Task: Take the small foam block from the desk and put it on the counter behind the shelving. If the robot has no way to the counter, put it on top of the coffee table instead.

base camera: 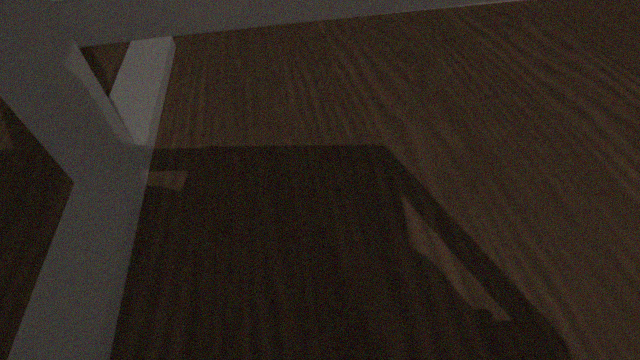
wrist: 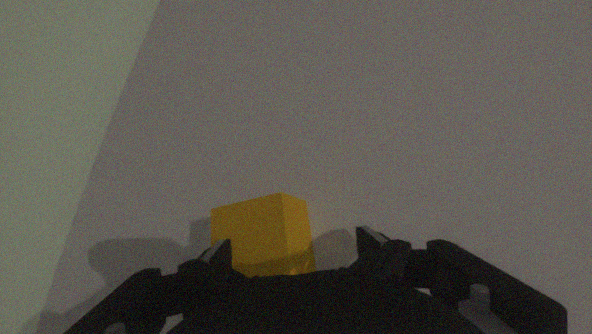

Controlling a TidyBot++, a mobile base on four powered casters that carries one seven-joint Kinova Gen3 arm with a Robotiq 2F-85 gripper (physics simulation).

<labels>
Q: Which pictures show my gripper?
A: The wrist view only.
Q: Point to a pale grey desk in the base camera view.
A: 105, 144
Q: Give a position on a small yellow foam block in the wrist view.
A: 270, 235
</labels>
